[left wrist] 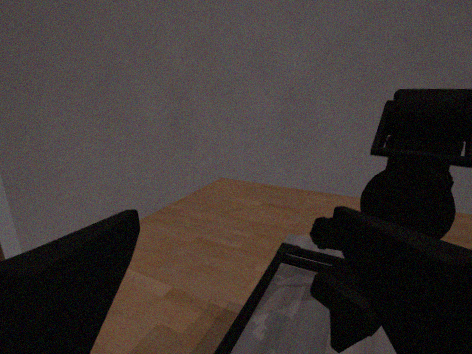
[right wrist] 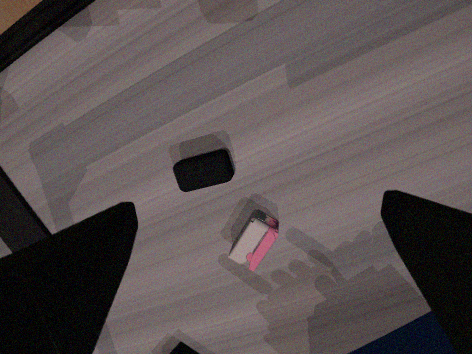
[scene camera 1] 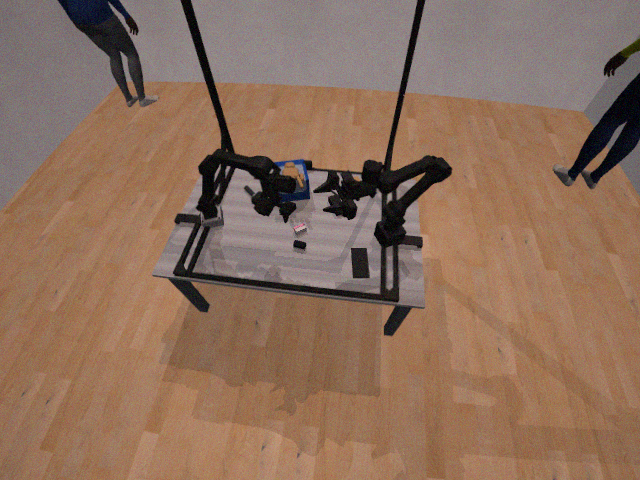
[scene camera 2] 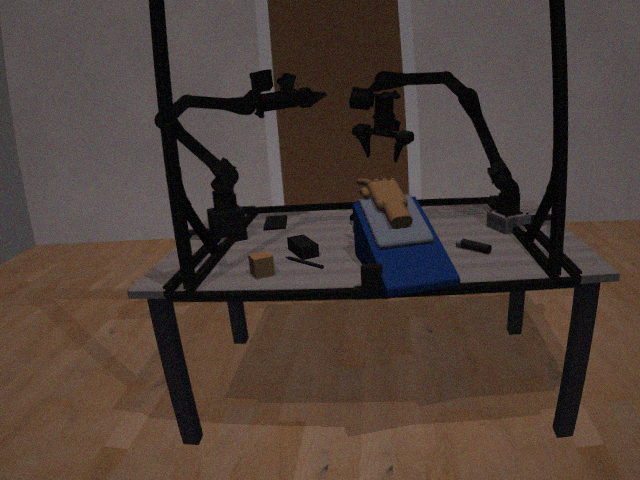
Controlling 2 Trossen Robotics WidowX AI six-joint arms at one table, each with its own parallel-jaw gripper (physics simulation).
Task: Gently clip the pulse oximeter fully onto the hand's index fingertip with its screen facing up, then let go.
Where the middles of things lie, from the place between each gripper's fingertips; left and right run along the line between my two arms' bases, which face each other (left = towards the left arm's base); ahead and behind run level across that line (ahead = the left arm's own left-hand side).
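The pulse oximeter [right wrist: 260,231] is 19 cm below my right hand, and it is also 10 cm behind that hand and 7 cm to the left of it.
From my left hand I find the pulse oximeter 40 cm below, 16 cm behind and 12 cm to the right.
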